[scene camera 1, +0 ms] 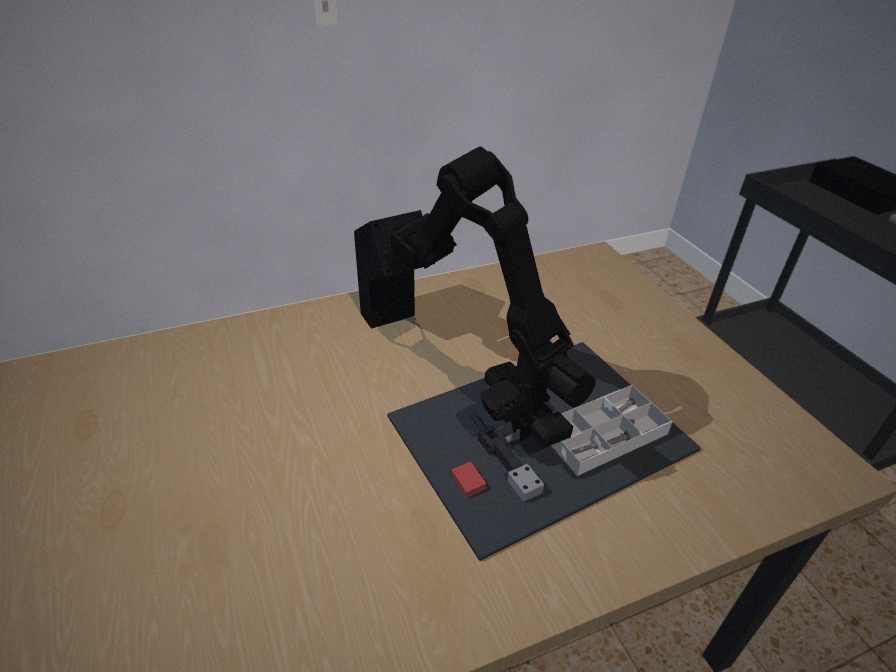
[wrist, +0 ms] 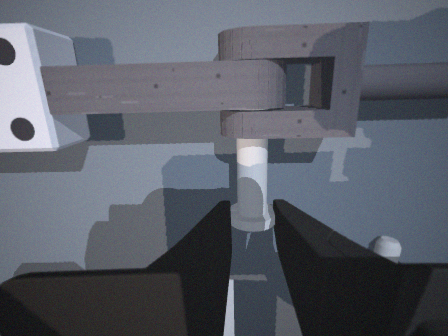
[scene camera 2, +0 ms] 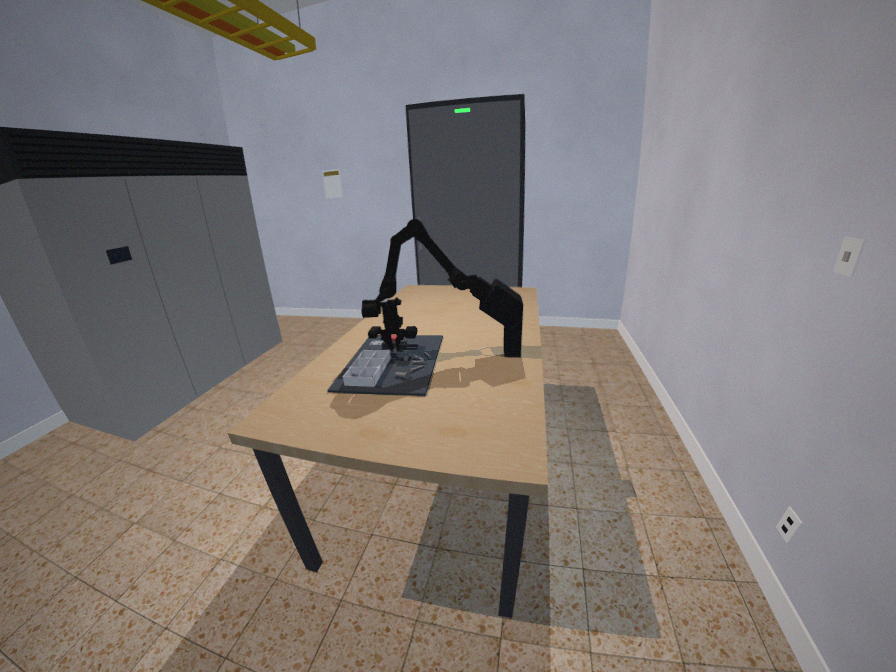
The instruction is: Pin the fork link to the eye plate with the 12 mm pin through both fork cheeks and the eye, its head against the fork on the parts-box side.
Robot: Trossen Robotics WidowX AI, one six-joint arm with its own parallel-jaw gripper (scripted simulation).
Scene:
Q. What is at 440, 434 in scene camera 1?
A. A mat.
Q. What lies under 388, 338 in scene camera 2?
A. My gripper.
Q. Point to a parts box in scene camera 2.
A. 374, 363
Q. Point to a mat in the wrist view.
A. At 121, 199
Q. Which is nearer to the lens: the parts box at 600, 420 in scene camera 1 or the red block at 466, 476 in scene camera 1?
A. The red block.

